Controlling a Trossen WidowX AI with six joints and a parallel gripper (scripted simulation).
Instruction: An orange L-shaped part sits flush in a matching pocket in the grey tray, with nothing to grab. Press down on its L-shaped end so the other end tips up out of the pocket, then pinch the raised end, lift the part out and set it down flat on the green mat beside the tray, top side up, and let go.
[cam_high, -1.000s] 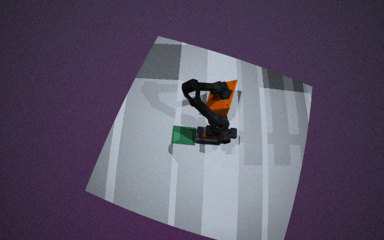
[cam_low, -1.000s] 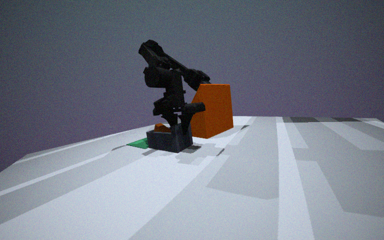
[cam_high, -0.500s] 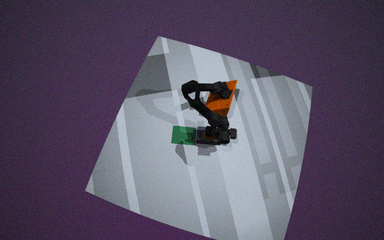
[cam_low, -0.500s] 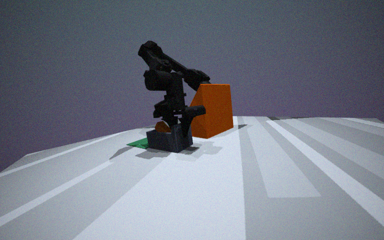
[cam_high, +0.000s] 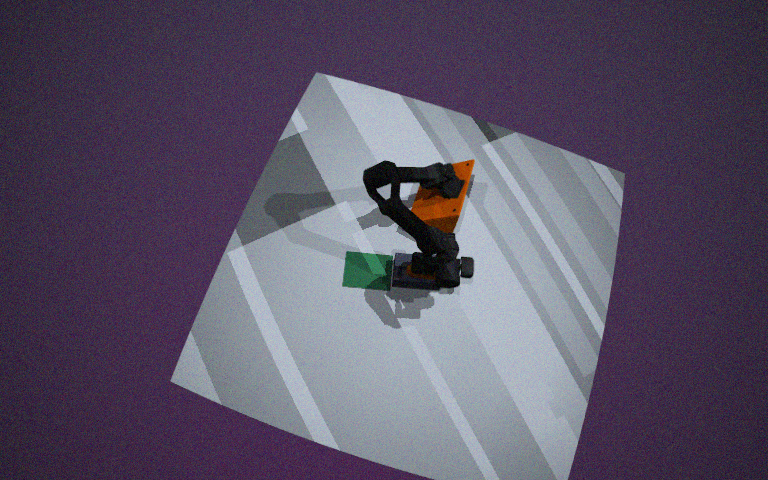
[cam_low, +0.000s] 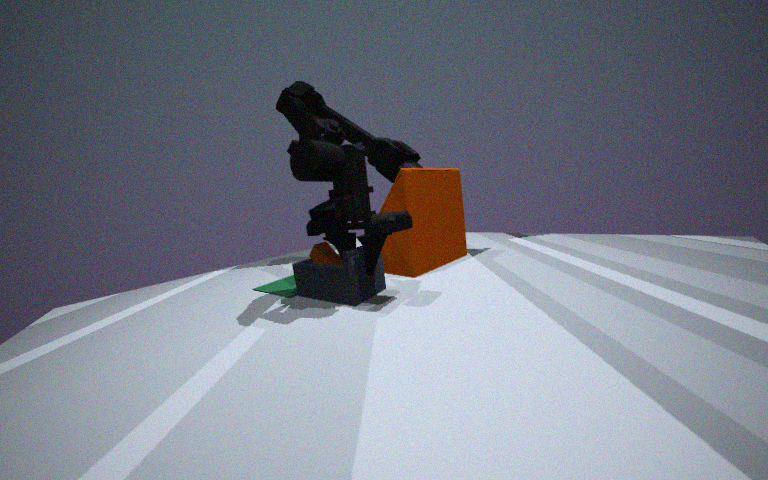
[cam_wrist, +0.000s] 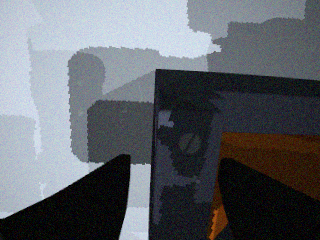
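The orange L-shaped part lies 40 mm to the right of my gripper tip. Also, from my gripper tip: green mat (210 mm to the right, 70 mm ahead, 60 mm below).
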